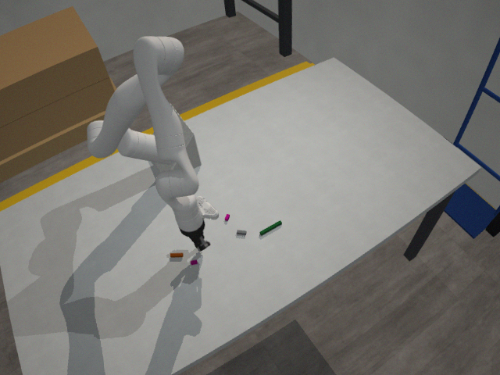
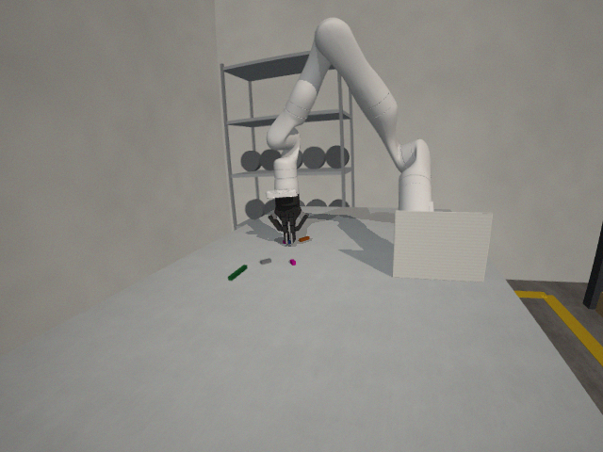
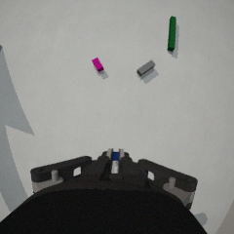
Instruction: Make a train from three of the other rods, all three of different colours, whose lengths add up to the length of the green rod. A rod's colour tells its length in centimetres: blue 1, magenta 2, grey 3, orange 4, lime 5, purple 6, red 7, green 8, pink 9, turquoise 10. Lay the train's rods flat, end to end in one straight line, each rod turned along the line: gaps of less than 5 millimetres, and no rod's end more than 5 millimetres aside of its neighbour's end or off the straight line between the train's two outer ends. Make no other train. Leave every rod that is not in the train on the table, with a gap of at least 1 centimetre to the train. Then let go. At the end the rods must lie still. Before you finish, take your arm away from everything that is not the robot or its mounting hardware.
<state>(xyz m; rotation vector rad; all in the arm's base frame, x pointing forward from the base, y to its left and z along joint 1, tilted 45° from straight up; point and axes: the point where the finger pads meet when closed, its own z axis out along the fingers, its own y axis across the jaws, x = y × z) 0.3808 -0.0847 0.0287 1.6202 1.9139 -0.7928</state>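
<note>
Right now the grey rod is 20 mm ahead of my hand, 140 mm to the left of it and 30 mm below it. Round my hand: blue rod: 10 mm below; orange rod: 20 mm behind, 80 mm to the right, 30 mm below; green rod: 60 mm ahead, 230 mm to the left, 30 mm below.
</note>
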